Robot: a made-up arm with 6 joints.
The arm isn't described. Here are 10 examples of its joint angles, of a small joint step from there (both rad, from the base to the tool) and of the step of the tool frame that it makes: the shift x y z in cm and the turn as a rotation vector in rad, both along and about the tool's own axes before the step.
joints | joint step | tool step
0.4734 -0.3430 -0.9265 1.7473 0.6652 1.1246 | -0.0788 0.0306 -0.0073 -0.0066 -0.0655 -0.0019 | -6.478 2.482 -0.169 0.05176 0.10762 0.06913
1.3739 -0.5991 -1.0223 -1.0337 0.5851 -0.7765 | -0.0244 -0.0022 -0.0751 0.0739 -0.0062 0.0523 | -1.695 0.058 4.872 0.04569 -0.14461 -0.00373
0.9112 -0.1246 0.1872 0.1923 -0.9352 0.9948 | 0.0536 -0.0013 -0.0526 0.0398 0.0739 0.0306 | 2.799 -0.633 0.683 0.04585 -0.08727 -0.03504
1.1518 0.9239 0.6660 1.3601 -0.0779 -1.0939 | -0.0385 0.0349 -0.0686 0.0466 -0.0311 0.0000 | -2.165 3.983 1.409 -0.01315 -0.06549 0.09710
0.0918 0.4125 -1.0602 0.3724 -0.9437 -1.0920 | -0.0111 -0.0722 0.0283 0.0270 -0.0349 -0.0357 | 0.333 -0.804 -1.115 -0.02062 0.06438 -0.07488
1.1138 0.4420 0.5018 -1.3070 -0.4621 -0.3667 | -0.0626 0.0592 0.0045 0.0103 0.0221 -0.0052 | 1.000 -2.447 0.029 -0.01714 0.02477 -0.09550
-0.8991 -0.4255 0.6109 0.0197 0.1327 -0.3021 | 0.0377 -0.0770 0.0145 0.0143 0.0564 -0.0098 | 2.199 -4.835 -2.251 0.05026 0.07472 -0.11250
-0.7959 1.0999 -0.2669 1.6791 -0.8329 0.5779 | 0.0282 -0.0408 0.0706 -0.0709 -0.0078 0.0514 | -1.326 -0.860 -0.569 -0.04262 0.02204 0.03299
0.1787 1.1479 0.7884 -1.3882 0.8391 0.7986 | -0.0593 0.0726 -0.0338 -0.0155 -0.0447 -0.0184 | 1.402 -0.124 2.922 -0.05180 -0.05538 0.05305
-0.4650 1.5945 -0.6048 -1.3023 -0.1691 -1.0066 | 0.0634 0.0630 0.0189 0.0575 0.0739 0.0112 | 0.768 -4.619 2.416 0.06366 -0.03670 -0.12354
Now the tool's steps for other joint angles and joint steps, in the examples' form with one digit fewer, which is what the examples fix.
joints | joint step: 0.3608 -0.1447 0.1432 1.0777 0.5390 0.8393 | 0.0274 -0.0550 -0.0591 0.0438 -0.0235 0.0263
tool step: 1.33 -0.22 1.74 0.0554 -0.0289 -0.0501
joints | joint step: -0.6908 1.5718 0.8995 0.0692 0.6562 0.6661 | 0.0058 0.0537 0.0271 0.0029 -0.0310 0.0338
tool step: -1.05 3.11 1.60 0.0516 -0.0312 0.0466
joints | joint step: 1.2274 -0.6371 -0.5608 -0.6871 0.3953 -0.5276 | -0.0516 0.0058 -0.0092 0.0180 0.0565 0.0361
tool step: 1.80 -2.89 2.13 0.0435 -0.0501 -0.0911
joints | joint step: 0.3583 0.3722 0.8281 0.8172 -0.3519 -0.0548 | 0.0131 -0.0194 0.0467 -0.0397 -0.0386 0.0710
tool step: -0.83 -1.18 -1.14 -0.0032 -0.0179 -0.0142
